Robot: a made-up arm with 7 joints.
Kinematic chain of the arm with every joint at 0, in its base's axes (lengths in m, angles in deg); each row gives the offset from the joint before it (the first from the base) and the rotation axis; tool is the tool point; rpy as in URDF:
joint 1: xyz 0 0 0.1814 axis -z
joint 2: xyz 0 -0.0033 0.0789 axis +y
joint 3: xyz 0 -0.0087 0.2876 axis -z
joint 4: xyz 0 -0.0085 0.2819 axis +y
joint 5: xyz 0 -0.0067 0.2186 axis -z
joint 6: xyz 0 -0.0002 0.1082 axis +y
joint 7: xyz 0 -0.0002 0.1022 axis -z
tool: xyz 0 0 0 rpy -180 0 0
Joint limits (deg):
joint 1: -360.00..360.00
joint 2: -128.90..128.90
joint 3: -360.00..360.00
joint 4: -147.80..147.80
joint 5: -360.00..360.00
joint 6: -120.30..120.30
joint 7: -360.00..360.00
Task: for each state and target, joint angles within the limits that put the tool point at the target. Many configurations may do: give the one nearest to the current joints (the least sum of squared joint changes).
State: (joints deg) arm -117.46 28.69 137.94 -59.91 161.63 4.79 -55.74
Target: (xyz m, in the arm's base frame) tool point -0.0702 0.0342 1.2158
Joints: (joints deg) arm -111.47 -9.86 166.46 -33.64 160.64 -5.75 -55.74
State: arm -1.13 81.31 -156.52 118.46 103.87 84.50 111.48
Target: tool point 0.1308 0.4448 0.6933
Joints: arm -37.52 64.27 -146.19 102.12 107.22 77.35 111.48
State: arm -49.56 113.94 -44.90 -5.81 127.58 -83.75 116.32
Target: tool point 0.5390 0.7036 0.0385
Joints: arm -49.62 106.39 -45.36 -7.70 126.72 -84.14 116.32
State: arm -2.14 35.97 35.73 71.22 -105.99 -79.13 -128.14
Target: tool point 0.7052 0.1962 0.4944
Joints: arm -33.91 49.24 20.07 67.27 -106.26 -76.38 -128.14
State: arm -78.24 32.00 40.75 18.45 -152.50 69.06 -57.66
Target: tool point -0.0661 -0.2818 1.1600
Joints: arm -82.85 -16.56 38.34 6.92 -157.39 66.73 -57.66
